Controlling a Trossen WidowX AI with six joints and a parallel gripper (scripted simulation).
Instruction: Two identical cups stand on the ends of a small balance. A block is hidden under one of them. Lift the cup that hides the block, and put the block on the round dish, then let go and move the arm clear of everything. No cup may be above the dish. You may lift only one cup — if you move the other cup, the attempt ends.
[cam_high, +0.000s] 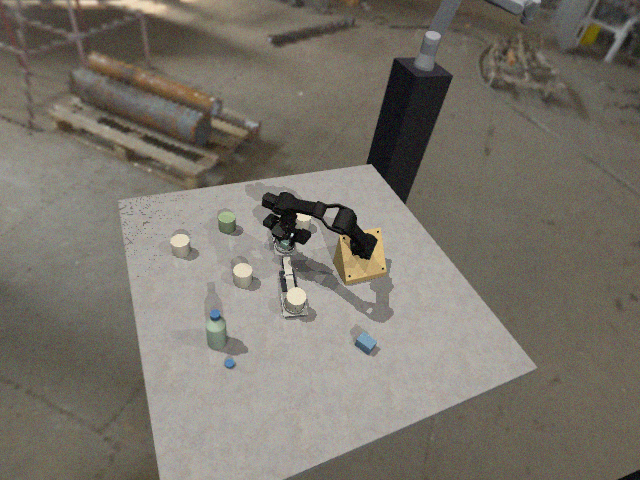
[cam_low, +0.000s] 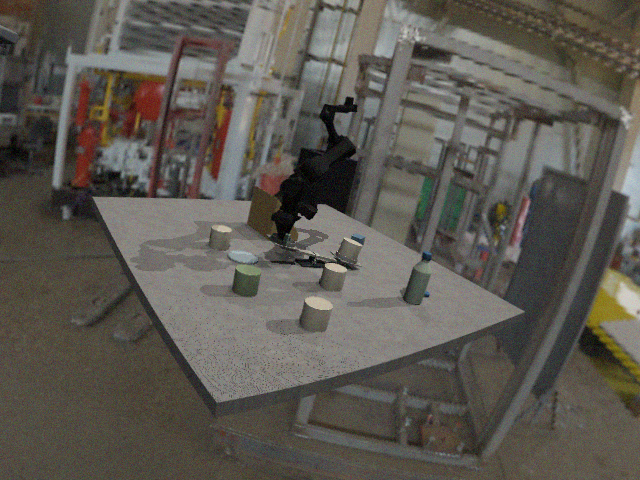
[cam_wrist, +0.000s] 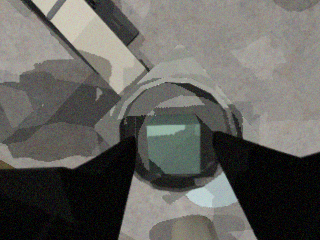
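Right now my gripper tip is 40 mm past the pale blue round dish, 120 mm to the left of it and 80 mm above it. The rest, counted from my gripper tip: green cylinder: 200 mm ahead, 220 mm to the right, 50 mm below; then small balance: 30 mm ahead, 120 mm to the left, 40 mm below; then green block: right at my gripper tip.
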